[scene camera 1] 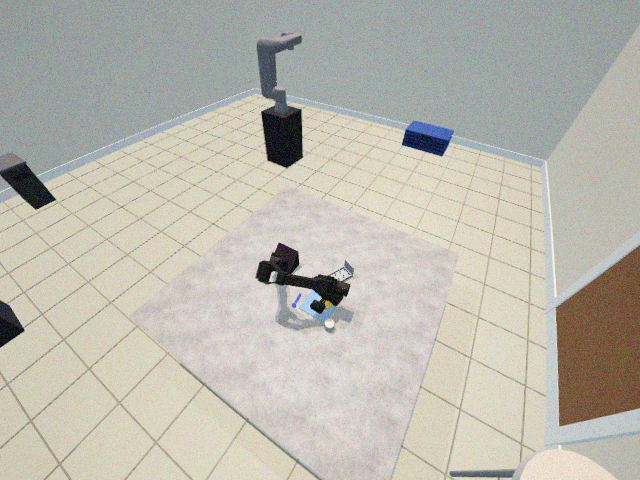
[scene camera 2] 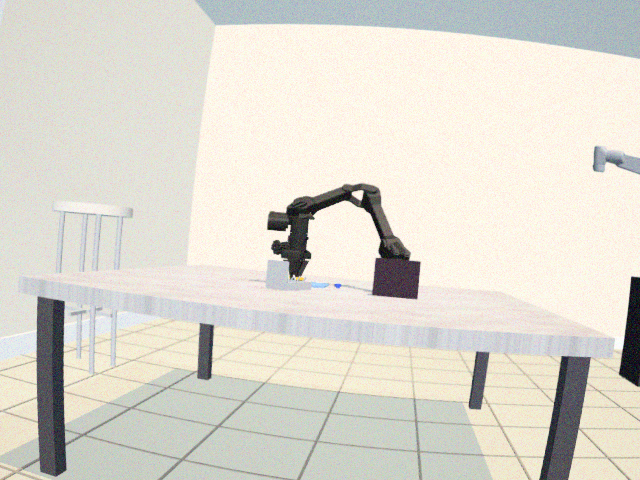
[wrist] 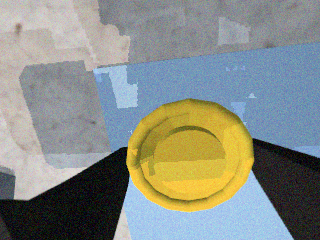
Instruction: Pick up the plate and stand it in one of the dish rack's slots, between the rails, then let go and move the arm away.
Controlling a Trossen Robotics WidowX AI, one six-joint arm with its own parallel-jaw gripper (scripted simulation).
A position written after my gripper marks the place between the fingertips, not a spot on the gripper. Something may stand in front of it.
Note:
My gripper (scene camera 2: pixel 294 281) holds a yellow plate (wrist: pixel 190 155). Further things: a grey dish rack (scene camera 2: pixel 277 278) and a light blue mat (wrist: pixel 265 87).
My gripper shows as well in the wrist view (wrist: pixel 186 150).

